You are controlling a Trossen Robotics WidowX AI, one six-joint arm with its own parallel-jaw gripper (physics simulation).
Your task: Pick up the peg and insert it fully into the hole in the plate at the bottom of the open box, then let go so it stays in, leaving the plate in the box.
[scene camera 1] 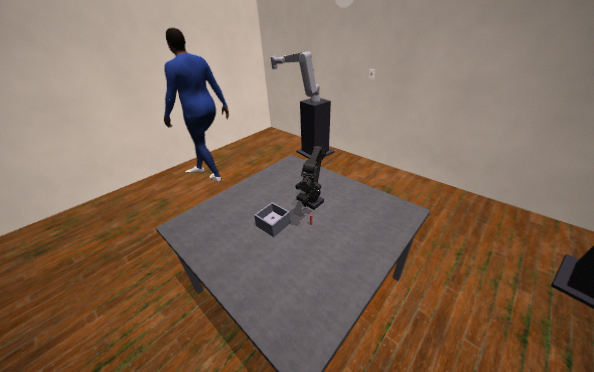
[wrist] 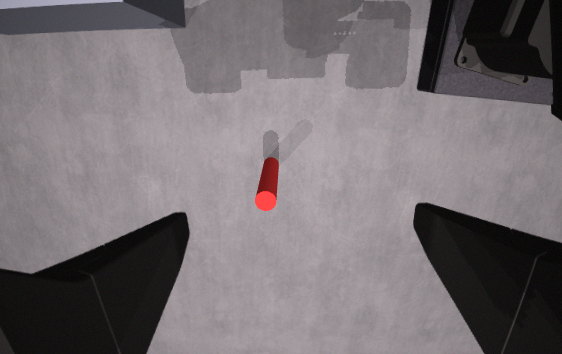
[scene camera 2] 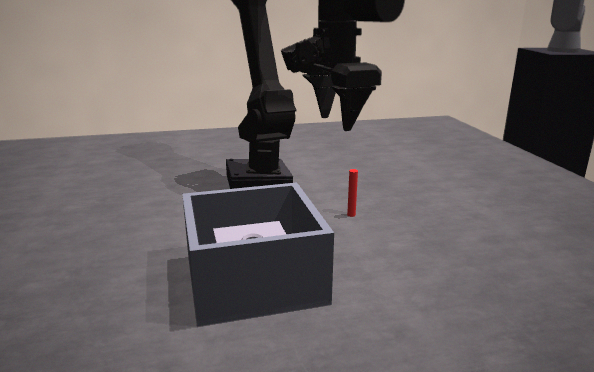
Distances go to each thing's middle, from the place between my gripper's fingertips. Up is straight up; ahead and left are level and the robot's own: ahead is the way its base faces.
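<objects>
As for the red peg [wrist: 266, 196], my hand is 120 mm above it, 10 mm short of it and 30 mm to the right of it. The pale plate [scene camera 2: 259, 230] is 120 mm below my hand, 200 mm ahead of it and 130 mm to the right of it. And the grey box [scene camera 2: 235, 280], that's 110 mm below my hand, 200 mm ahead of it and 130 mm to the right of it.
</objects>
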